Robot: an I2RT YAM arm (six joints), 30 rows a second.
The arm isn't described. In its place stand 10 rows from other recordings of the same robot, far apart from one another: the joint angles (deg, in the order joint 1, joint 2, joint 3, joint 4, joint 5, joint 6), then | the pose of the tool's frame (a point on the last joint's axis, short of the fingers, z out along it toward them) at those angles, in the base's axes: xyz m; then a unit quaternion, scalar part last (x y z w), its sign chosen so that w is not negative.
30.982, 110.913, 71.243, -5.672, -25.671, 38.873 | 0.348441, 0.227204, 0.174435, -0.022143, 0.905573, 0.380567, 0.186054
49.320, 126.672, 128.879, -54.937, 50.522, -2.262 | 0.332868, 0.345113, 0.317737, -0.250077, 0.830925, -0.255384, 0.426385
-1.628, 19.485, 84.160, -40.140, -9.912, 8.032 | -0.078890, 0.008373, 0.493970, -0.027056, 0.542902, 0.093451, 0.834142
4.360, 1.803, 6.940, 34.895, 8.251, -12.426 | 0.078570, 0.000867, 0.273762, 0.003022, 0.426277, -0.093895, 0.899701
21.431, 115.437, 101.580, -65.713, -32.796, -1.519 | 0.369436, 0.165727, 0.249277, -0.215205, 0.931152, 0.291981, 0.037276
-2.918, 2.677, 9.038, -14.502, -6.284, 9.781 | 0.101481, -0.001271, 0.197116, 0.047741, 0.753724, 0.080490, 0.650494
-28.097, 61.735, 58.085, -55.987, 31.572, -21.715 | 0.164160, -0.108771, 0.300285, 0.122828, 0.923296, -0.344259, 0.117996
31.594, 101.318, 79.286, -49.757, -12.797, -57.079 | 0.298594, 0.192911, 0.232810, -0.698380, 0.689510, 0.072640, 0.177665
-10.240, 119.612, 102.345, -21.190, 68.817, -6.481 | 0.456845, -0.116260, 0.273572, 0.269927, 0.734510, -0.555632, 0.280905
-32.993, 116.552, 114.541, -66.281, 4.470, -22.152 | 0.355341, -0.234007, 0.299296, 0.100015, 0.976281, -0.121046, 0.149065
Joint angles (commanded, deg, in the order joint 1, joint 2, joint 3, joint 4, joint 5, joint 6), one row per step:
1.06 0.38 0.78 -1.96 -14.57 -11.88
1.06 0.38 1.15 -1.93 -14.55 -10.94
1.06 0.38 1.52 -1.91 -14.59 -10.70
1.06 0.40 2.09 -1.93 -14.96 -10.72
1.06 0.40 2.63 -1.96 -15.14 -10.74
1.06 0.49 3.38 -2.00 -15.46 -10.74
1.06 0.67 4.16 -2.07 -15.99 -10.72
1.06 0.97 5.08 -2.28 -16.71 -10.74
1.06 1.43 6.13 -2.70 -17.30 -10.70
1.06 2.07 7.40 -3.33 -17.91 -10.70
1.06 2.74 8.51 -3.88 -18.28 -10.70
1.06 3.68 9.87 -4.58 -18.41 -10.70
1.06 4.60 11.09 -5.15 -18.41 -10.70
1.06 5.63 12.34 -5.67 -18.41 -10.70
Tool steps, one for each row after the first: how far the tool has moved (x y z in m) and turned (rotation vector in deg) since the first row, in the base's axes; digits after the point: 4 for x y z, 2 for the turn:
-0.0004 0.0000 0.0023 0.91 -0.15 -0.04
-0.0008 0.0000 0.0046 1.15 -0.47 0.00
-0.0015 0.0002 0.0081 1.15 -1.00 0.37
-0.0022 0.0003 0.0113 1.14 -1.52 0.56
-0.0030 0.0005 0.0157 1.15 -2.13 0.88
-0.0039 0.0008 0.0201 1.17 -2.65 1.42
-0.0049 0.0012 0.0248 1.15 -3.06 2.14
-0.0058 0.0015 0.0297 1.18 -3.21 2.73
-0.0067 0.0019 0.0353 1.18 -3.21 3.34
-0.0073 0.0021 0.0400 1.18 -3.09 3.71
-0.0077 0.0021 0.0455 1.18 -2.81 3.84
-0.0078 0.0021 0.0505 1.19 -2.54 3.84
-0.0077 0.0021 0.0556 1.19 -2.24 3.83

